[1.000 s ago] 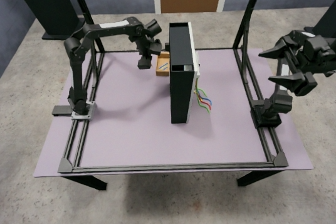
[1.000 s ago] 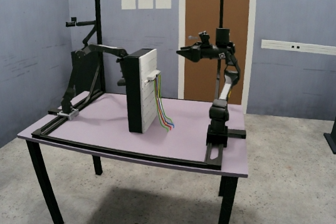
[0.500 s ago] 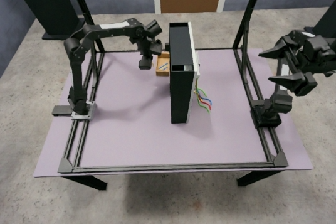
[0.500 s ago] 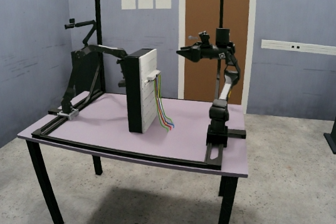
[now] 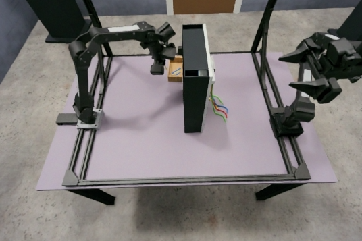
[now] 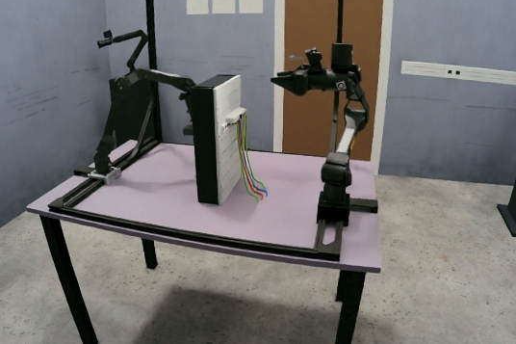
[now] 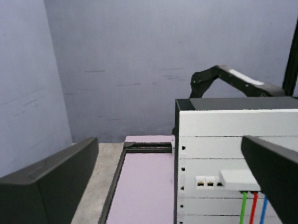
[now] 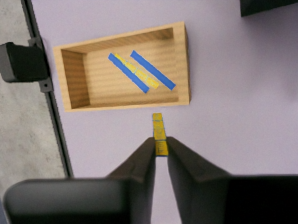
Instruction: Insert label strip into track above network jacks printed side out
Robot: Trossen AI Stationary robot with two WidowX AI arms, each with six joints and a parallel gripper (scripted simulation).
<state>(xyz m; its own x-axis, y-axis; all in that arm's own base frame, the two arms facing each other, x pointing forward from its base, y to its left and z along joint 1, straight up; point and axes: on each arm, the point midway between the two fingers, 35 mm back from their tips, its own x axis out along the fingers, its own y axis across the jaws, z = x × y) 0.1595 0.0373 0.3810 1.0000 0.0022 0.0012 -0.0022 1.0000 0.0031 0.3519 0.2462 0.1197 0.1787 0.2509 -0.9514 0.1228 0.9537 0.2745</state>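
Right now the yellow label strip is 50 mm below my right hand, 10 mm to the left of it and 10 mm behind it. Also, from my right hand: white jack panel (190 mm to the left, 180 mm ahead, 50 mm above).
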